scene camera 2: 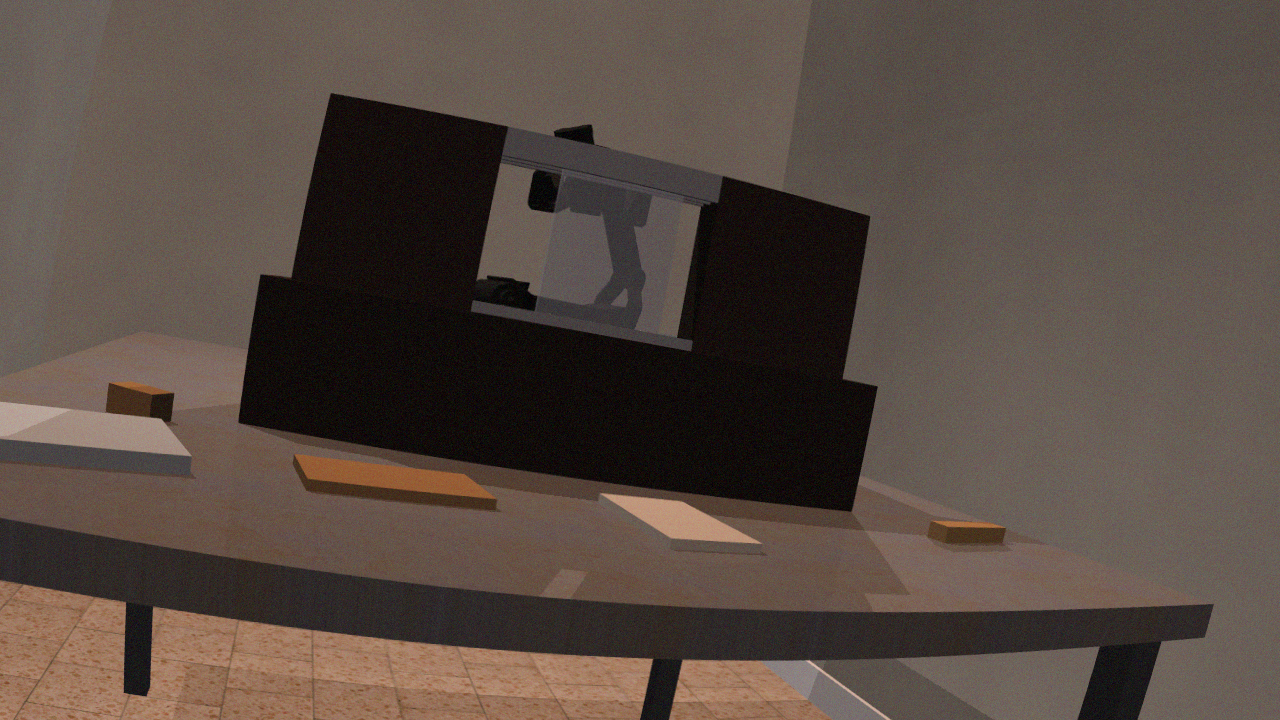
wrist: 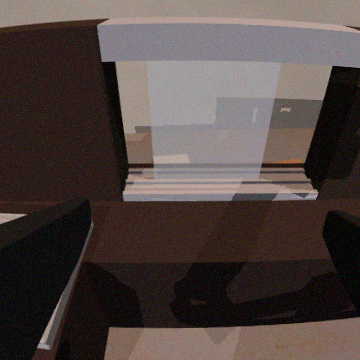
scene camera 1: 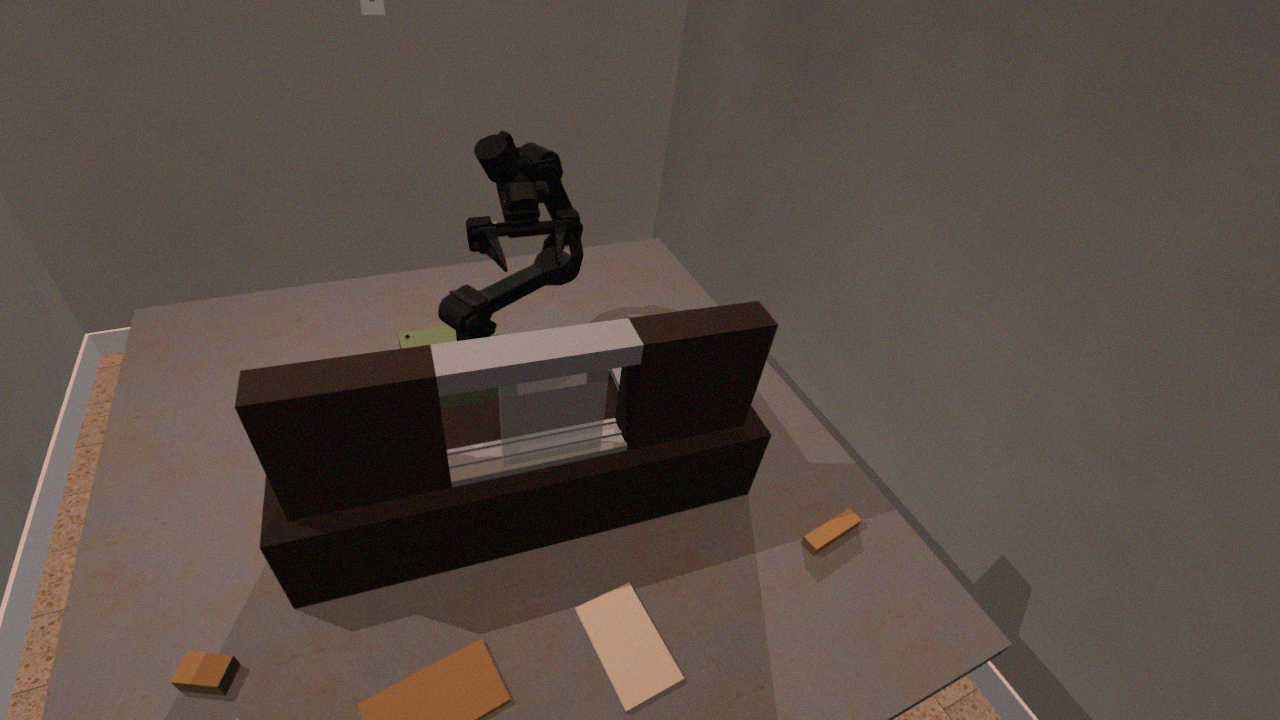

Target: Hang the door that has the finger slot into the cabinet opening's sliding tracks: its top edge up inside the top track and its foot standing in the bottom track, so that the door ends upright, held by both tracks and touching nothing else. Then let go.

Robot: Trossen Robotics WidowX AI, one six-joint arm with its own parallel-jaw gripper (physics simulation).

The gripper shows in scene camera 2, in the wrist view [209,216] and in scene camera 1. One and the same spot on a grey bottom track: [scene camera 1: 475,463] is [wrist: 284,178]. One and the same spot on the gripper: [scene camera 1: 487,238] is [scene camera 2: 553,183].
